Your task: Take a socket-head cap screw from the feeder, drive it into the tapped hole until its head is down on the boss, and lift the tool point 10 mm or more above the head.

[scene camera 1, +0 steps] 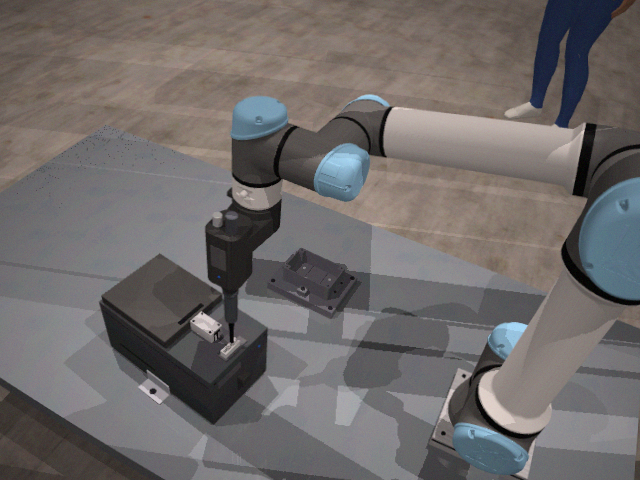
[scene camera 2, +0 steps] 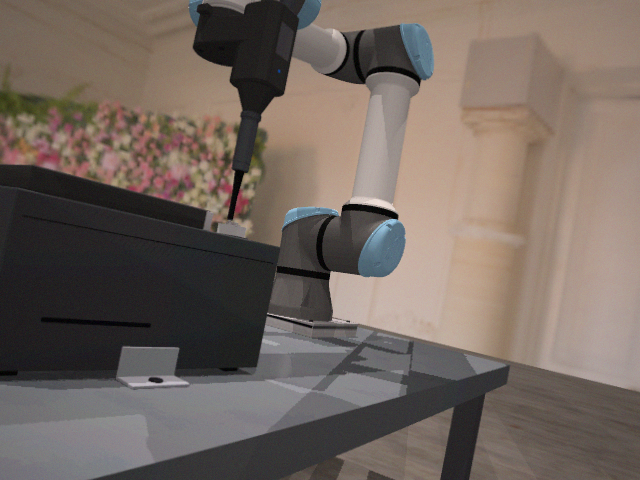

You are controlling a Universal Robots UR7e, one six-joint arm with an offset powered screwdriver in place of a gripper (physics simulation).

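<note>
The black screwdriver (scene camera 1: 232,338) (scene camera 2: 230,218) points down, with its thin bit tip at the small white pick-up block (scene camera 1: 227,351) (scene camera 2: 231,230) on top of the feeder. The tip looks to be at or just above the block's top. Whether a screw is on the bit is too small to tell. The dark feeder (scene camera 1: 180,362) (scene camera 2: 139,279) stands on the table, with a raised lid on its top. A dark grey open housing (scene camera 1: 316,288) sits on a flat base plate behind the feeder in scene camera 1; its tapped hole and boss are too small to make out surely.
A white block (scene camera 1: 205,325) stands on the feeder beside the pick-up block. A metal bracket (scene camera 1: 155,391) (scene camera 2: 148,361) is at the feeder's foot. The arm's base plate (scene camera 1: 445,419) (scene camera 2: 336,329) is on the table (scene camera 1: 67,217) (scene camera 2: 77,434). A person's legs (scene camera 1: 557,56) show beyond the table.
</note>
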